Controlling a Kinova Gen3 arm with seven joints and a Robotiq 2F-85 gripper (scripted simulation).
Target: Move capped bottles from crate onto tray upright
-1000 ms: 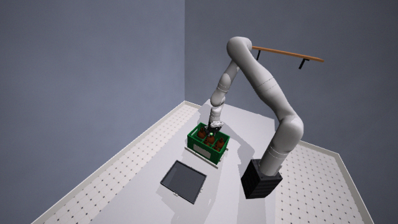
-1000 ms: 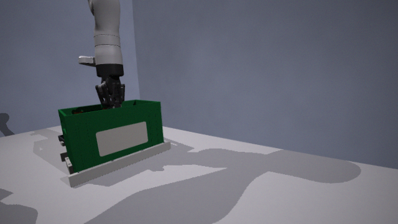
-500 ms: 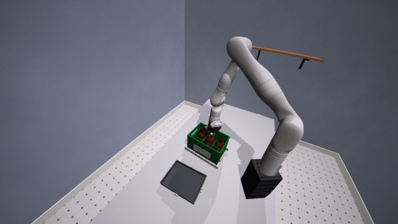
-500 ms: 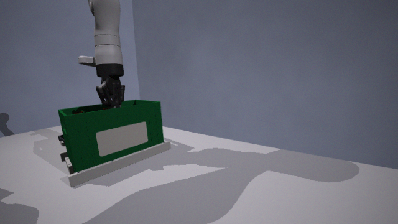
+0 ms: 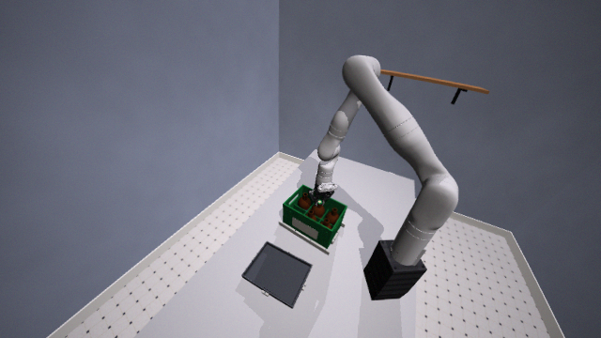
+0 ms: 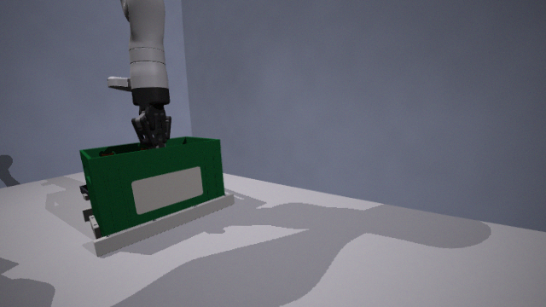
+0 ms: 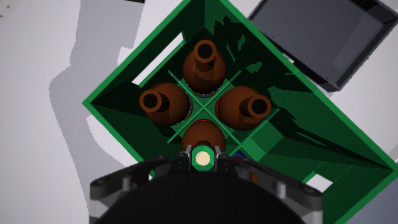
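My gripper is now 70 mm above the brown bottle. The rest, counted from my hand: green crate: 70 mm below, 40 mm to the left; dark tray: 350 mm to the left, 150 mm below, 20 mm ahead.
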